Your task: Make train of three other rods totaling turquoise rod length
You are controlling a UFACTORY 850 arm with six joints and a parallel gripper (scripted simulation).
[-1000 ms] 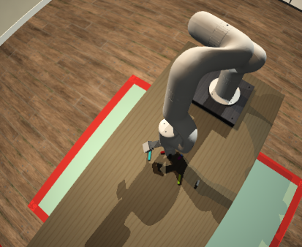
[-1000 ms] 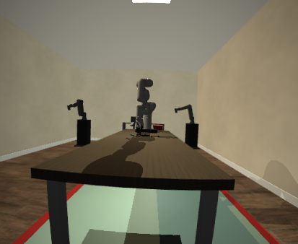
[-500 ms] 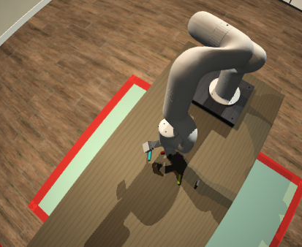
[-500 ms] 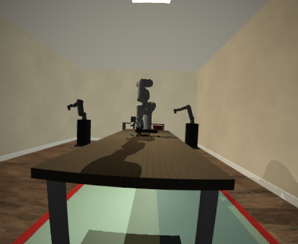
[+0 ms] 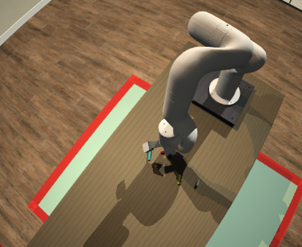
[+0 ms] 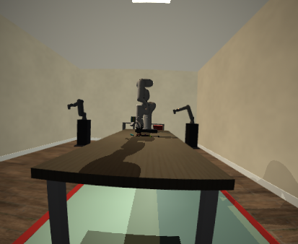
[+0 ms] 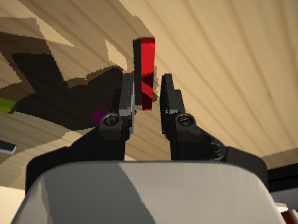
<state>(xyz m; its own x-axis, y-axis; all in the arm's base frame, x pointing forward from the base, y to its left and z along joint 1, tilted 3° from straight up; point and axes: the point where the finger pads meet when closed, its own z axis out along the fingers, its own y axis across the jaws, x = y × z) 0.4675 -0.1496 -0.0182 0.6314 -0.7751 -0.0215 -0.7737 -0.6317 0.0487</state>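
My gripper is now 30 mm above the red rod. Also, from my hand: turquoise rod: 80 mm to the right, 40 mm ahead, 30 mm below; then blue rod: 80 mm to the left, 30 mm below, 10 mm behind; then magenta rod: 70 mm to the left, 30 mm below.
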